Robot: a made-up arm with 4 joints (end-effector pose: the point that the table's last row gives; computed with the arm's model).
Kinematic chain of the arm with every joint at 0, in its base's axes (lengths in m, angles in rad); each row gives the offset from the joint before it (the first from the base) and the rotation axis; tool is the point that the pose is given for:
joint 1: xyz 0 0 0.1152 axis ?
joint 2: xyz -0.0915 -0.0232 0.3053 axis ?
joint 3: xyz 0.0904 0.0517 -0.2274 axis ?
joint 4: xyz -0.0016 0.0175 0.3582 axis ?
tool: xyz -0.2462 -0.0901 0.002
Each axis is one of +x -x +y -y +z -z.
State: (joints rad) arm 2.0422 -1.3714 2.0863 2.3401
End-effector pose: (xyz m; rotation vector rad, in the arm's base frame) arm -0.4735 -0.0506 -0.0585 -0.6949 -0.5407 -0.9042
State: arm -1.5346 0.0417 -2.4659 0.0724
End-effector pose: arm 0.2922 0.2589 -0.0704 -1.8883 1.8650 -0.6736
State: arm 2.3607 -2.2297 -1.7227 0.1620
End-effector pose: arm 0.2677 -0.0785 0.9149 0.0589 0.6765 2.3329
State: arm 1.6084 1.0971 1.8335 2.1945
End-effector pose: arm 0.6240 0.1663 0.6346 -1.4617 2.0958 1.5960
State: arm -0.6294 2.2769 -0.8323 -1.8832
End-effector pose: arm -0.0327 -0.1657 0.4078 -1.5271 0.4598 2.0749
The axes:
joint 1: +z
joint 2: -x
joint 3: +x
joint 4: +y

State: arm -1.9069 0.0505 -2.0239 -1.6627
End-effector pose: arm 0.1365 -0.0666 0.1999 -1.4213 0.5655 0.1964
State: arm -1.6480 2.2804 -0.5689 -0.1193
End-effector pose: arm -0.0453 0.2516 0.2335 -1.9544 2.0745 -0.1922
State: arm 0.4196 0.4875 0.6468 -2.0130
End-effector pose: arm 0.1643 -0.1207 0.3170 0.5169 -1.9410 0.1078
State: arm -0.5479 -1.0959 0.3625 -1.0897
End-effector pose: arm -0.0727 0.1082 0.3062 1.0642 -1.2614 -1.2104
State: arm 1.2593 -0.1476 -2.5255 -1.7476
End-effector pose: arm -0.1725 0.0961 0.1700 0.8636 1.6040 -1.9742
